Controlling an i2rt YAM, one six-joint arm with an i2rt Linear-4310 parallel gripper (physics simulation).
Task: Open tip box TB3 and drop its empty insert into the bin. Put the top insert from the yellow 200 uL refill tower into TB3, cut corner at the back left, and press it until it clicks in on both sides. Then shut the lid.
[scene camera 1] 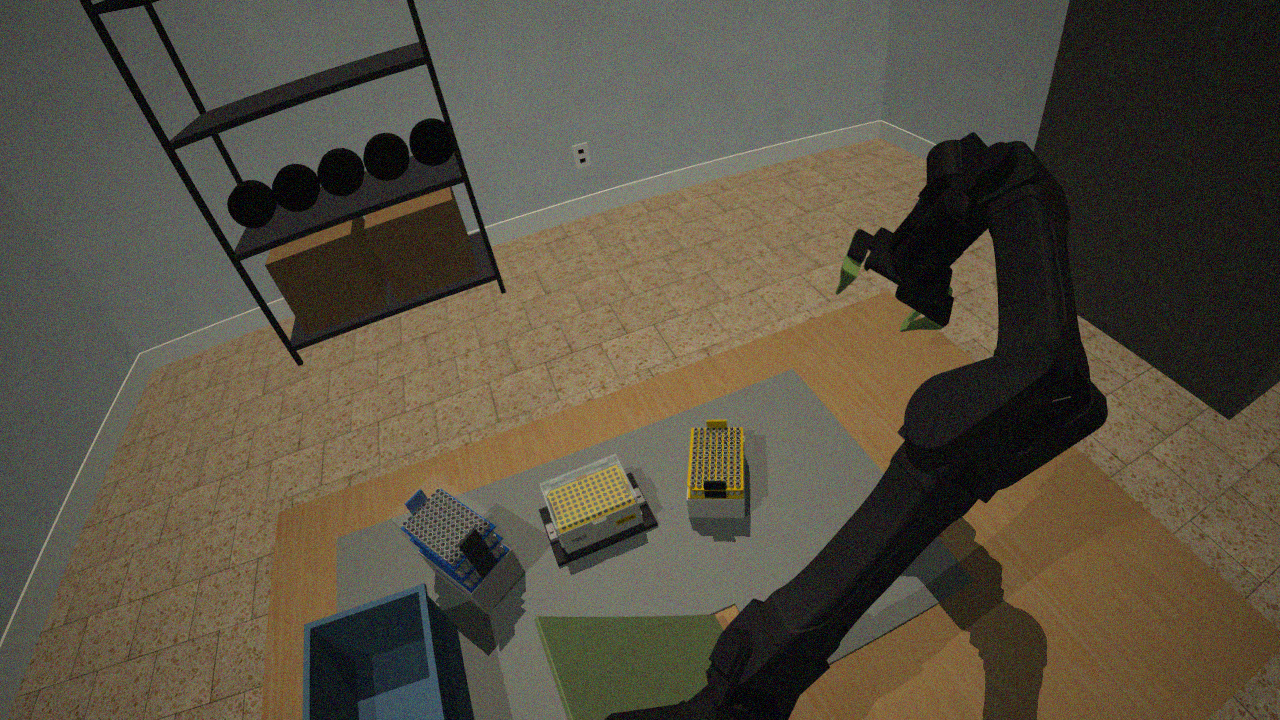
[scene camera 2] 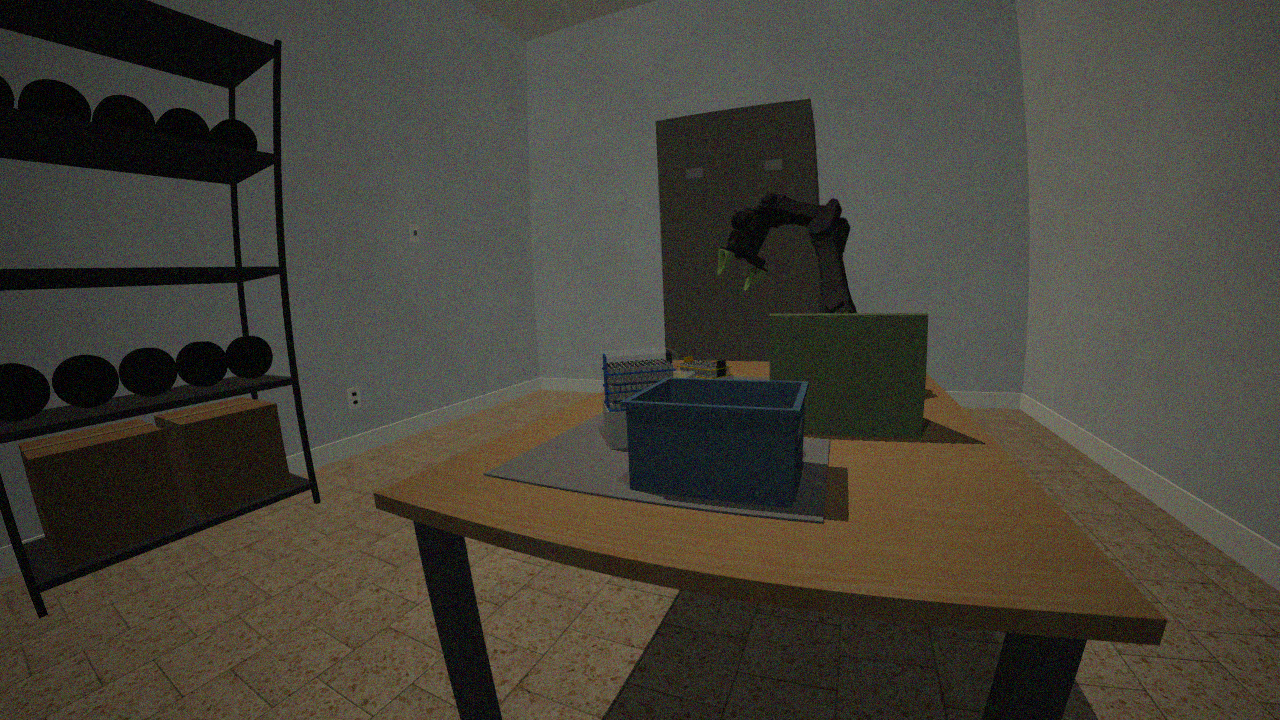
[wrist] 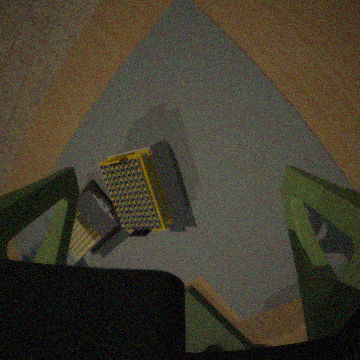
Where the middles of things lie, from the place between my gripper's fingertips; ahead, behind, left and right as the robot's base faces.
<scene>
I see the blue bin (scene camera 2: 741,441) 12 cm behind my hand, 73 cm to the left of it and 21 cm below it.
</scene>
